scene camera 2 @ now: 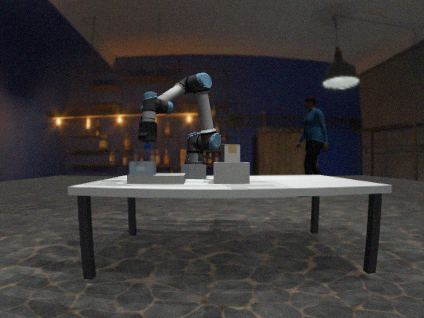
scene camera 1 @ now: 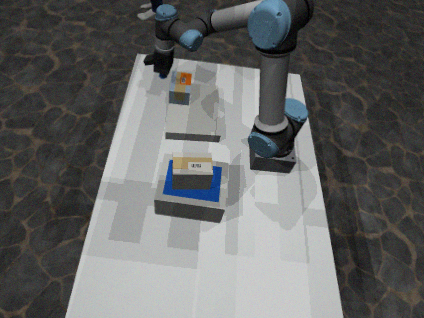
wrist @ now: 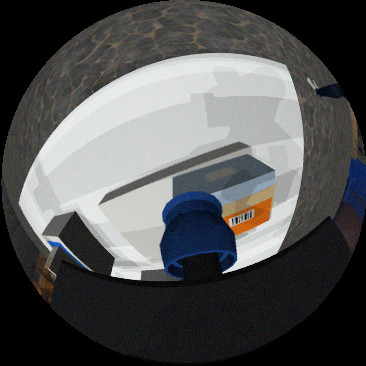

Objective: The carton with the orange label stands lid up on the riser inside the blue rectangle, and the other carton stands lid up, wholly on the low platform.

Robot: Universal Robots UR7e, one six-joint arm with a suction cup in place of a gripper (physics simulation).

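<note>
The orange-label carton (scene camera 1: 180, 90) (scene camera 2: 142, 168) (wrist: 225, 177) stands at the far left end of the low platform (scene camera 1: 192, 120) (scene camera 2: 170, 178) (wrist: 142, 207), its tan tape band and orange label facing up. The other carton (scene camera 1: 192, 180) (scene camera 2: 232, 153) stands on the blue rectangle (scene camera 1: 217, 185) of the riser (scene camera 1: 187, 208) (scene camera 2: 231, 173) (wrist: 90, 242), with tan tape and a white barcode label on top. My suction gripper (scene camera 1: 163, 76) (scene camera 2: 147, 147) (wrist: 192, 204) is off and holds nothing. Its blue cup hangs a little above the orange-label carton's height, apart from it, and hides part of it in the wrist view.
The arm's base (scene camera 1: 272, 160) (scene camera 2: 193, 171) stands on the white table (scene camera 1: 200, 280) (scene camera 2: 300, 187), to the right of the platform and riser in the first scene view. The table's far edge lies close behind the orange-label carton. A person (scene camera 2: 314, 130) stands beyond the table.
</note>
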